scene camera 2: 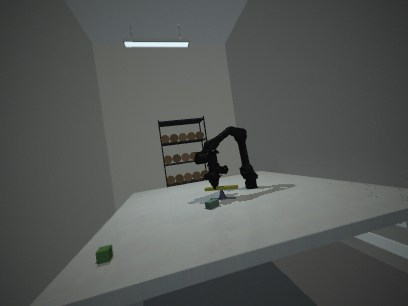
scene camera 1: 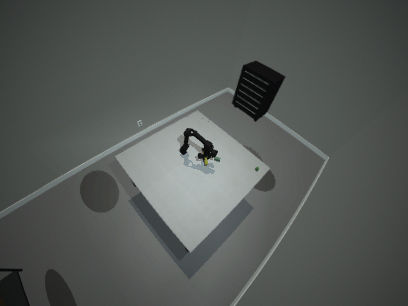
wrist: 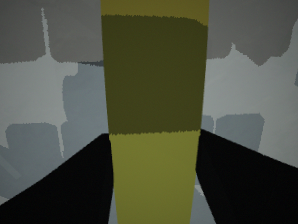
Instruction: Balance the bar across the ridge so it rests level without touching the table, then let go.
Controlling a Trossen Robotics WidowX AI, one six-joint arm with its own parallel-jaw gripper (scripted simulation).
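Yellow bar (wrist: pixel 155 70), my gripper (wrist: pixel 152 141).
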